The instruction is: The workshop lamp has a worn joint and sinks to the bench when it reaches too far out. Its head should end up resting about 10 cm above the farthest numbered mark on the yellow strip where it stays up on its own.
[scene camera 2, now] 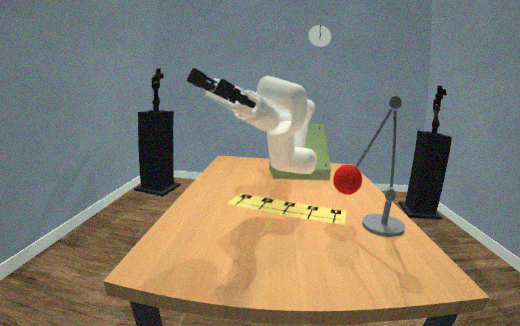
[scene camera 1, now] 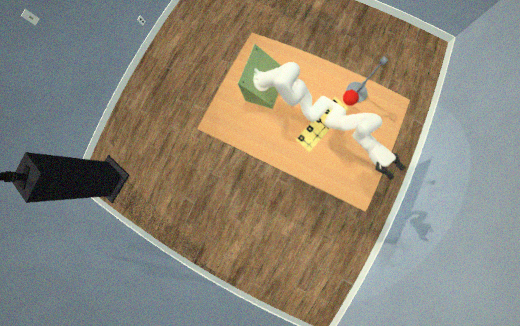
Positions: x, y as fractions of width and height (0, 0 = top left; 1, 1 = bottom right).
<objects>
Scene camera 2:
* my gripper: 0.39, 0.24
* thin lamp arm: 0.67, 0.55
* yellow strip: 0.59, 0.65
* round grey lamp base: 0.74, 0.69
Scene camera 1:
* yellow strip: 0.60, 0.41
</objects>
